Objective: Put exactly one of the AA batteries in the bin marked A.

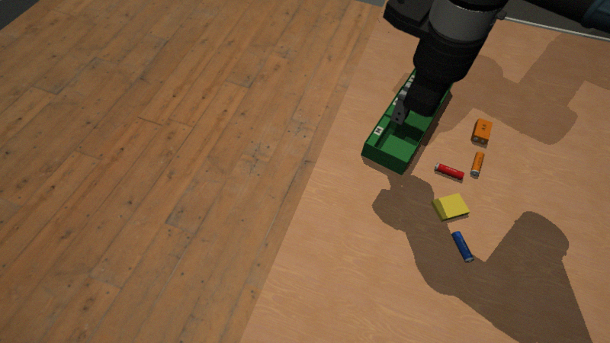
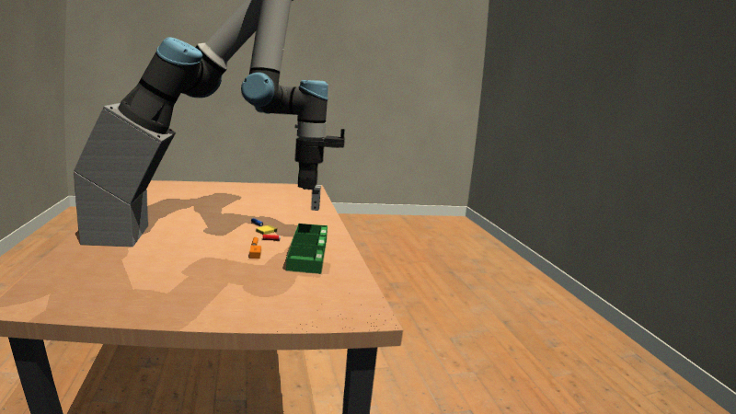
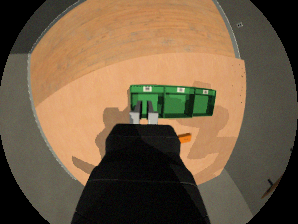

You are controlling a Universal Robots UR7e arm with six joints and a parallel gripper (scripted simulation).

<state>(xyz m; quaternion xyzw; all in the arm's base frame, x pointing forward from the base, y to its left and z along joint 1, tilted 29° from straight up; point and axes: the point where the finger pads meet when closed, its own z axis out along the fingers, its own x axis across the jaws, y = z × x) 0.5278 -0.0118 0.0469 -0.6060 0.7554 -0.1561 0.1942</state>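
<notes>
Right now the orange AA battery is 160 mm behind my hand, 30 mm to the right of it and 100 mm below it. Round my hand: green three-compartment bin: 20 mm behind, 90 mm to the right, 90 mm below; flat yellow block: 130 mm behind, 80 mm to the left, 110 mm below; red AA battery: 120 mm behind, 10 mm to the left, 100 mm below.
</notes>
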